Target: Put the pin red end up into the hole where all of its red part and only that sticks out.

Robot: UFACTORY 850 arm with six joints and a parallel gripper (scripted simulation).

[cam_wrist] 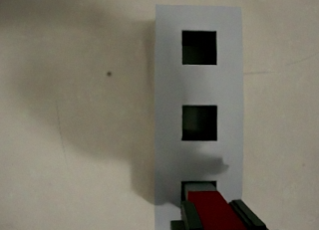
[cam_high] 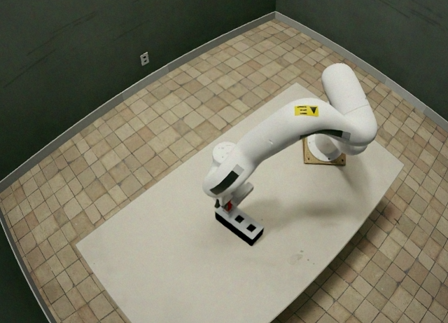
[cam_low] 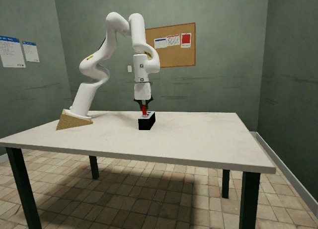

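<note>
My gripper is now 10 mm above the pin. From my hand the other things lie so: black block: 100 mm below, 60 mm to the left.
</note>
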